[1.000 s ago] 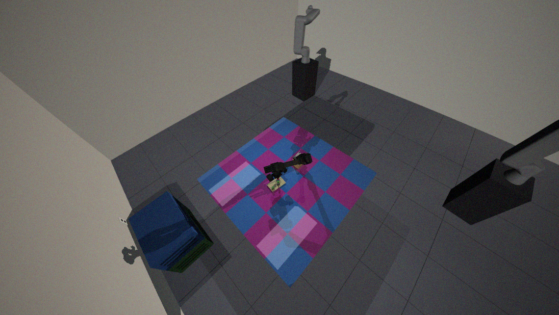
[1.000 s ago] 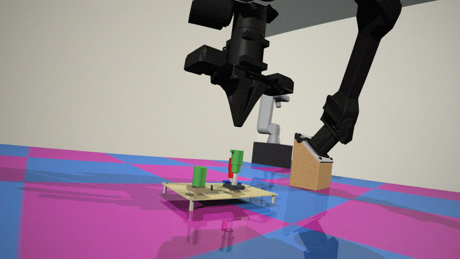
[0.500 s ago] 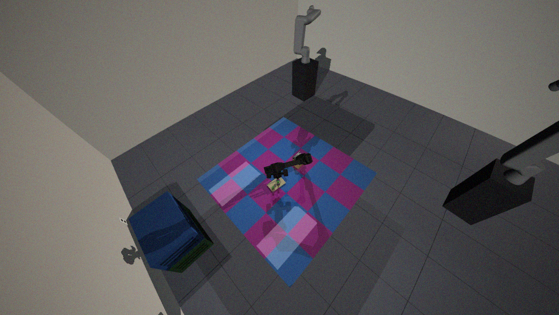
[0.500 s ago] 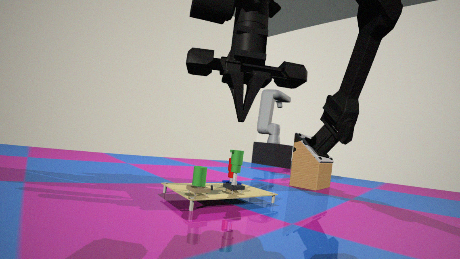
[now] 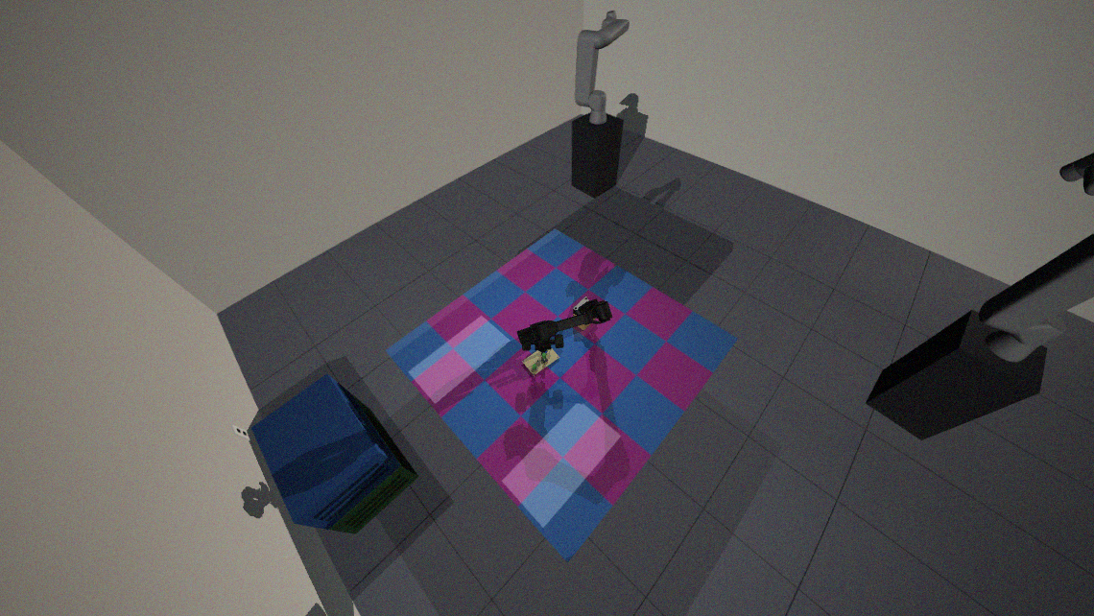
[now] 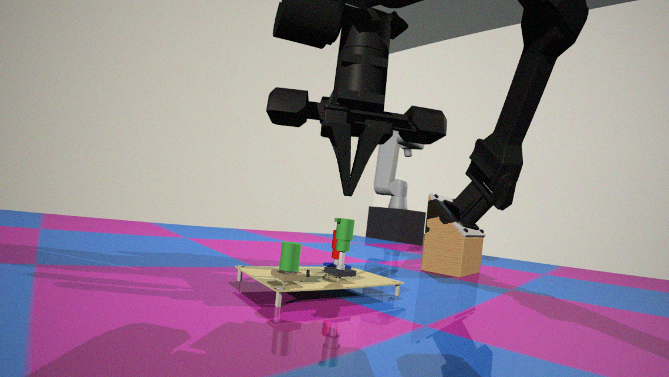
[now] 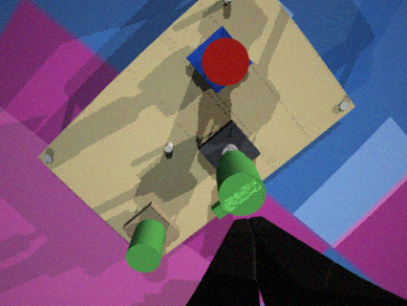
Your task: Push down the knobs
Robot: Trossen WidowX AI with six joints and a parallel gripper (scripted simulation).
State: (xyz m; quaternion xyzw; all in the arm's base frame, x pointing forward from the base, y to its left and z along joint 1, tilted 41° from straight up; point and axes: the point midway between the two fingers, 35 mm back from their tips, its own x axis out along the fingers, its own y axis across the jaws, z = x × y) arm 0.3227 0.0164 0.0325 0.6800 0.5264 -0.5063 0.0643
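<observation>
Right now my gripper tip is 4 cm above the green knob. Round my gripper tip: red knob: 3 cm behind, 4 cm to the right, 6 cm below.
</observation>
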